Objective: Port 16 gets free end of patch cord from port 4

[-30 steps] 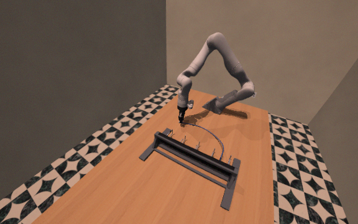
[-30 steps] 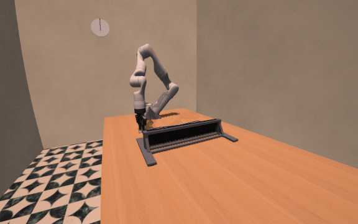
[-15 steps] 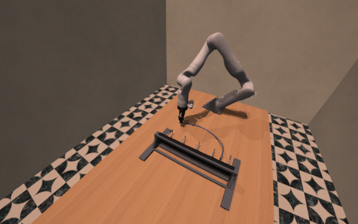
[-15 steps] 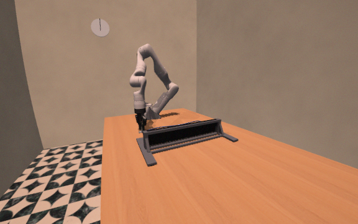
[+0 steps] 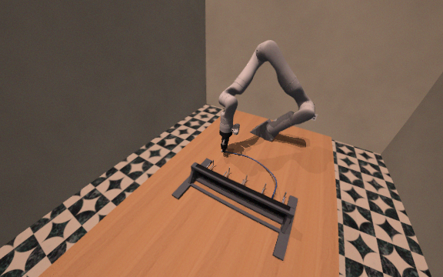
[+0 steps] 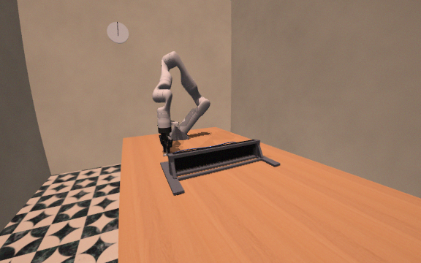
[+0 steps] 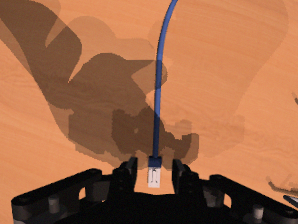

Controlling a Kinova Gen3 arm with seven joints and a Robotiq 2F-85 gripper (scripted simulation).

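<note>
My hand is 1 cm to the left of the patch cord plug and 3 cm above it.
</note>
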